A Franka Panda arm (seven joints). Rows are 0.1 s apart.
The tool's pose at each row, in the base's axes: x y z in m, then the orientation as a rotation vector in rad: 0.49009 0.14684 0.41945 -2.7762 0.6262 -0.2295; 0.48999 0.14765 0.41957 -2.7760 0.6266 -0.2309; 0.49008 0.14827 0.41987 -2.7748 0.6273 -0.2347; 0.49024 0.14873 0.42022 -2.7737 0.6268 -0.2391; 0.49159 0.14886 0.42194 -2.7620 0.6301 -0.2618; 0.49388 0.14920 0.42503 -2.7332 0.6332 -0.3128; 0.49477 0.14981 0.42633 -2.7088 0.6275 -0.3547; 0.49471 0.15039 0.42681 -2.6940 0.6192 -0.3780; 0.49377 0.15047 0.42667 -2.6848 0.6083 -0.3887; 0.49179 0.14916 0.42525 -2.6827 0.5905 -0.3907; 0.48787 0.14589 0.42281 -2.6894 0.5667 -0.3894; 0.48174 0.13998 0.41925 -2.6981 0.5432 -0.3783; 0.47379 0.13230 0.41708 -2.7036 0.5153 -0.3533; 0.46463 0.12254 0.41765 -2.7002 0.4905 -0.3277
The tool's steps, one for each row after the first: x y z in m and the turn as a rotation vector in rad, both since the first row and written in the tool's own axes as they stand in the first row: -0.00044 -0.00070 0.00006 0.0002 0.0010 0.0002; -0.00060 -0.00136 -0.00006 0.0015 0.0035 0.0005; -0.00063 -0.00193 -0.00024 0.0030 0.0063 -0.0001; 0.00068 -0.00311 -0.00155 0.0150 0.0208 0.0023; 0.00285 -0.00526 -0.00390 0.0448 0.0528 0.0053; 0.00350 -0.00655 -0.00479 0.0714 0.0784 0.0024; 0.00323 -0.00717 -0.00512 0.0885 0.0920 -0.0024; 0.00235 -0.00683 -0.00517 0.1003 0.0971 -0.0088; 0.00103 -0.00447 -0.00457 0.1068 0.0958 -0.0205; -0.00126 0.00066 -0.00389 0.1061 0.0924 -0.0377; -0.00445 0.00930 -0.00325 0.1029 0.0823 -0.0541; -0.00837 0.01975 -0.00475 0.1029 0.0615 -0.0712; -0.01220 0.03164 -0.00961 0.1104 0.0398 -0.0845
